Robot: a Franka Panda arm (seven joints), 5 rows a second.
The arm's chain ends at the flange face. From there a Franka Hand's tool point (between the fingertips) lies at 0.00 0.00 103.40 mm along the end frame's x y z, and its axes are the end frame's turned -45 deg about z.
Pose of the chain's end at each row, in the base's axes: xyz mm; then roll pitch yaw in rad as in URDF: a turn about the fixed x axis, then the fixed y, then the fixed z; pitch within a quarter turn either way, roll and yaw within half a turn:
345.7 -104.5 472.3 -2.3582 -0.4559 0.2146
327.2 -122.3 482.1 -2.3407 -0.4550 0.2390
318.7 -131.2 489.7 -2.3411 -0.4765 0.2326
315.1 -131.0 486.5 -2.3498 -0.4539 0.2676
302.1 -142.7 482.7 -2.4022 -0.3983 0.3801
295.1 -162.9 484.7 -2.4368 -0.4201 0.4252
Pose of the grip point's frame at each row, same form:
361.7 -26.3 406.5 -2.9299 -0.8623 1.0934
340.4 -42.7 417.4 -2.9133 -0.8738 1.1128
333.7 -51.4 425.7 -2.9397 -0.8872 1.1266
326.4 -51.6 421.2 -2.9201 -0.8668 1.1426
303.8 -67.0 412.3 -2.9040 -0.7944 1.2215
296.7 -88.6 412.8 -2.9570 -0.7848 1.2905

